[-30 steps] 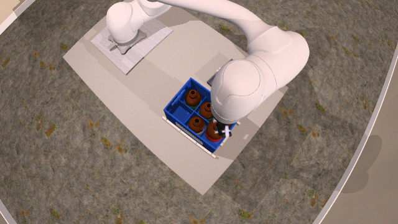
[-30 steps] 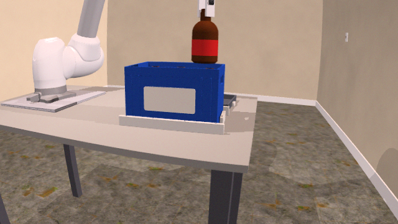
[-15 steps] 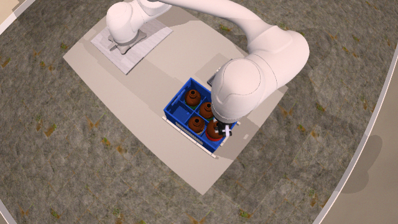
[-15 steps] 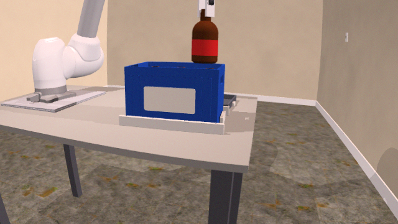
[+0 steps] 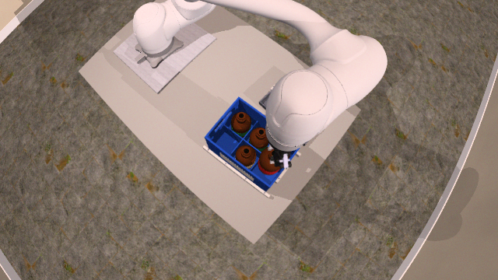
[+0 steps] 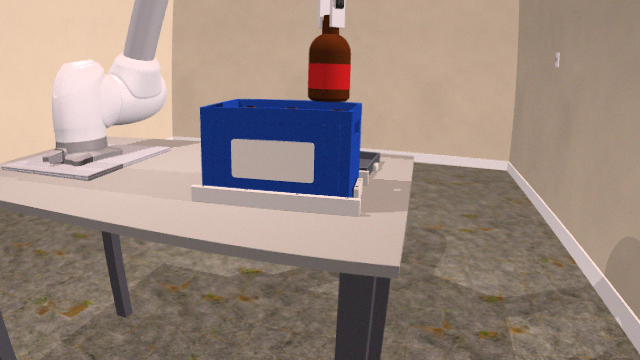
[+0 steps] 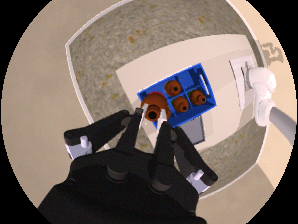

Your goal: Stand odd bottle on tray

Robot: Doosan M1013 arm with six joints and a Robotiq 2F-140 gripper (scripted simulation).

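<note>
The bottle is 90 mm below my hand. Also, from my hand: crate (270 mm below, 90 mm behind, 20 mm to the left); then dark grey tray (340 mm below, 280 mm to the left, 90 mm behind).
</note>
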